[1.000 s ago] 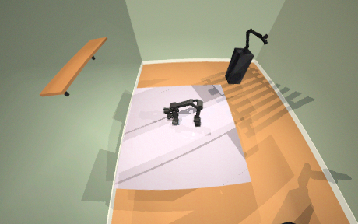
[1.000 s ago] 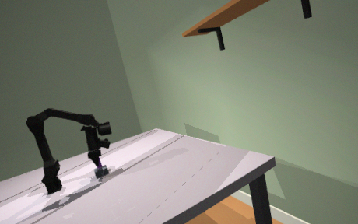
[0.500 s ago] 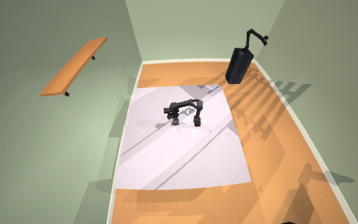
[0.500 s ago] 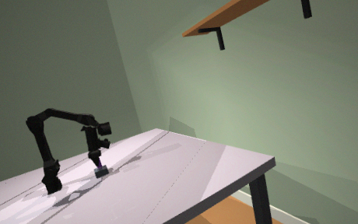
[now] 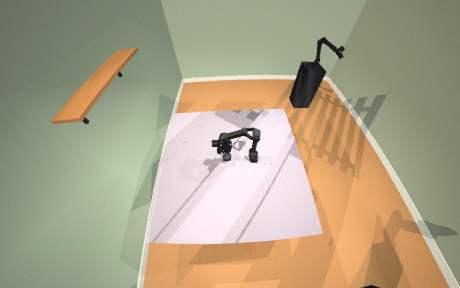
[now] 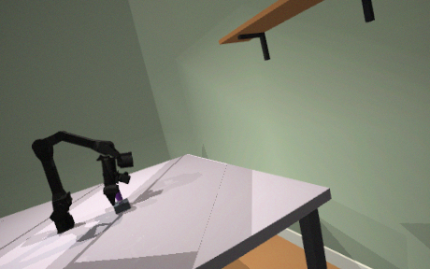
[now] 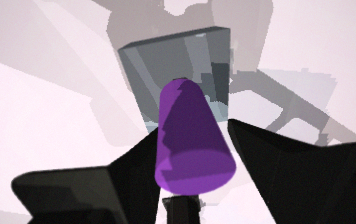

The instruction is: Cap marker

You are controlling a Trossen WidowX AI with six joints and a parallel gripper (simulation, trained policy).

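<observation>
My gripper tip is 3 cm below the purple cap, 3 cm short of it and 1 cm to the right of it. The rest, counted from my gripper tip: grey holder block 3 cm ahead, 2 cm below, 1 cm to the left.
</observation>
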